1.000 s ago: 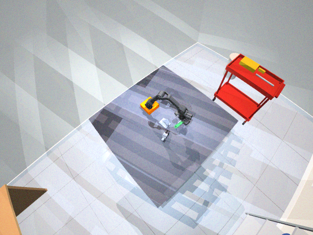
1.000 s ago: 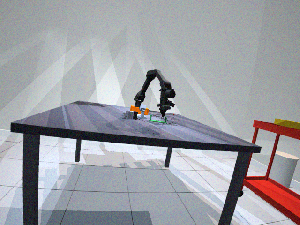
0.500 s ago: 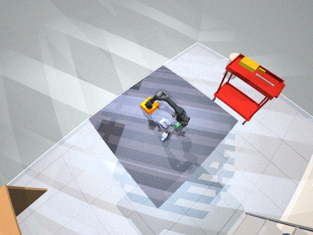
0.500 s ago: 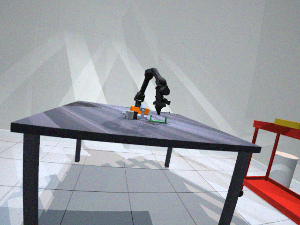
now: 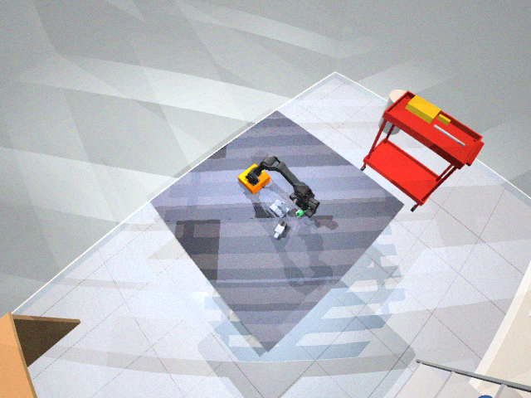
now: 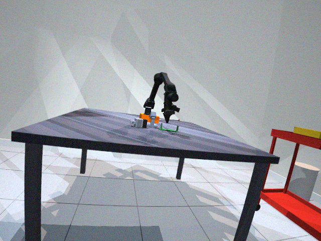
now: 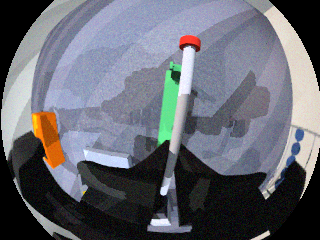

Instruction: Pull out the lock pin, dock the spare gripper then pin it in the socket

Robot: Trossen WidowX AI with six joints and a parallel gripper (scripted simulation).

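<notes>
Right now my gripper tip is 3 cm above the green cradle and 2 cm to the right of it. The rest, counted from my gripper tip: spare gripper: 20 cm to the right, 2 cm below, 1 cm behind; then mount: 11 cm behind, 9 cm to the right.
</notes>
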